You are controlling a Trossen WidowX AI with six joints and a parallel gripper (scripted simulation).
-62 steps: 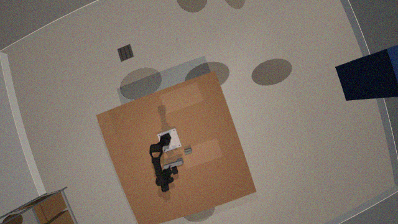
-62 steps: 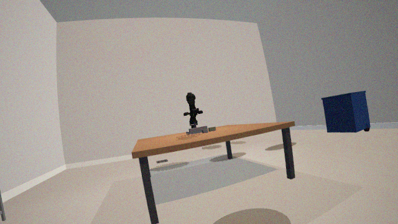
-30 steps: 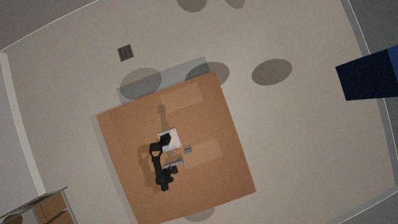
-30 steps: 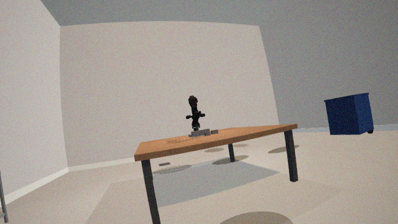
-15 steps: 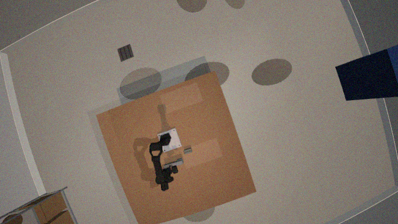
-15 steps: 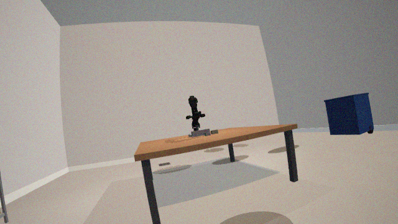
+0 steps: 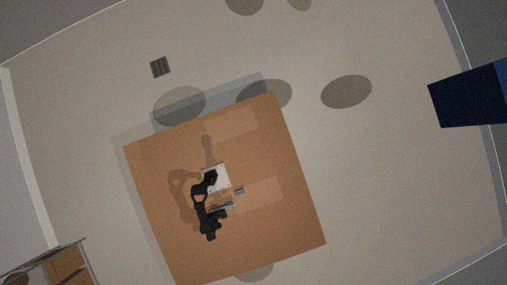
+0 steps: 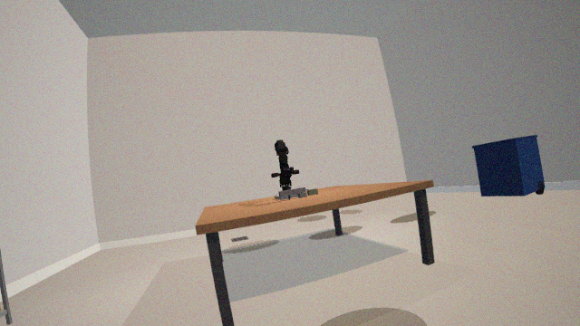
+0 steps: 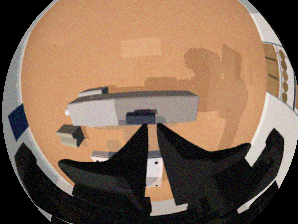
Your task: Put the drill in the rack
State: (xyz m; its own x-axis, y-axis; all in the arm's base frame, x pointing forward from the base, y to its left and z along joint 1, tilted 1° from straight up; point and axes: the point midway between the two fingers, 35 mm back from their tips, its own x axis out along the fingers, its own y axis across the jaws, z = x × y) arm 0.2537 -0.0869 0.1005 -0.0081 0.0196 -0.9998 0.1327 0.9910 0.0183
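Right now the drill is 2 cm ahead of my gripper tip, 8 cm to the left of it and 4 cm below it. From my gripper tip the other things lie so: long grey fixture 1 cm ahead, 3 cm to the left, 5 cm below; then small grey block 4 cm behind, 21 cm to the left, 7 cm below.
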